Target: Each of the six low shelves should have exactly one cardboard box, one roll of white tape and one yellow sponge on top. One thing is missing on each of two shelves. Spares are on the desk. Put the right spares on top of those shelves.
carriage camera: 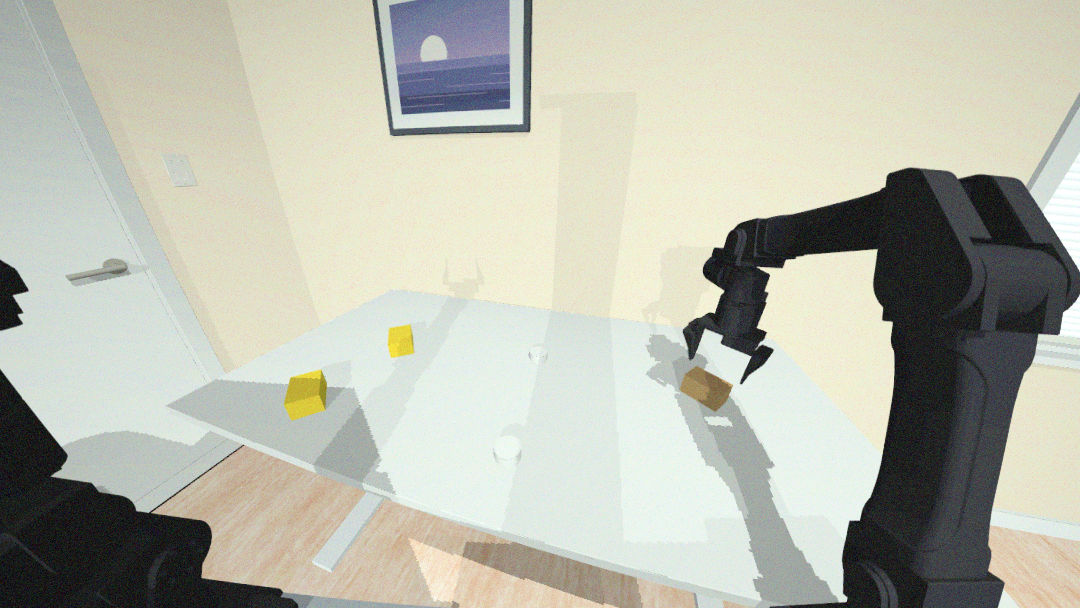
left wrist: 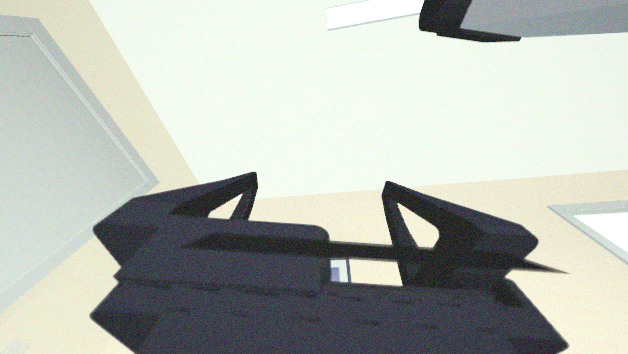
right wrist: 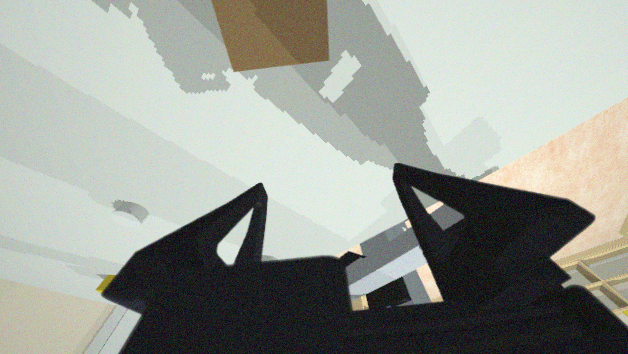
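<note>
A brown cardboard box [carriage camera: 705, 388] [right wrist: 280, 35] lies on the white desk [carriage camera: 574, 498] [right wrist: 505, 65]. My right gripper [carriage camera: 716, 370] [right wrist: 327, 180] is open and empty, with its fingertips above the desk close to the box; the box is not between the fingers. Two white tape rolls, a nearer one [carriage camera: 507, 451] and a farther one [carriage camera: 537, 353], stand mid-desk. Two yellow sponges, a nearer one [carriage camera: 306, 395] and a farther one [carriage camera: 400, 340], lie at the left of the desk. My left gripper [left wrist: 320, 183] is open and empty, pointing up toward the ceiling.
Wooden shelving [right wrist: 595, 251] shows partly at the right edge of the right wrist view. A door [carriage camera: 98, 317] stands at the left, and a framed picture [carriage camera: 453, 120] hangs on the wall behind the desk. Dark parts of my left arm fill the carriage view's lower left.
</note>
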